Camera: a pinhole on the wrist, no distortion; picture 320 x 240 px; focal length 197.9 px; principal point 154.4 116.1 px. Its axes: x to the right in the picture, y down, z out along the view. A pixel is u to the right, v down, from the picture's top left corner.
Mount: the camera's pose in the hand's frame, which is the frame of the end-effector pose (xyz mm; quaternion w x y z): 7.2 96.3 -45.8 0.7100 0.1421 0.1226 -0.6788
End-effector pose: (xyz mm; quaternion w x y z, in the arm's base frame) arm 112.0 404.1 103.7 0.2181 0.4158 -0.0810 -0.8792
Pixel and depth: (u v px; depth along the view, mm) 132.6 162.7 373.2
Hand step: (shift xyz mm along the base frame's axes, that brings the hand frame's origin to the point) -292.6 -51.6 145.0
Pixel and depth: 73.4 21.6 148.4
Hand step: -16.9 -58.2 150.9
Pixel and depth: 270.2 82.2 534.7
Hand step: -335.9 374.7 140.9
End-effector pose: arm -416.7 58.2 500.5 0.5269 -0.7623 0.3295 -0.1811
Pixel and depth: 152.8 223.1 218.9
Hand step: 181.4 22.2 -90.4
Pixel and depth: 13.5 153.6 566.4
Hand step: 371.6 313.5 -491.7
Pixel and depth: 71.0 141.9 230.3
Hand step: 115.9 97.3 -174.6
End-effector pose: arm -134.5 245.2 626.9 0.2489 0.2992 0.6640 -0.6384
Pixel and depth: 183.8 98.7 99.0
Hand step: 32.6 -40.3 -32.6
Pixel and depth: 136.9 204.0 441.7
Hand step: -170.5 -369.6 -145.2
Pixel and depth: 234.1 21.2 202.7
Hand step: 15.5 -116.4 97.7
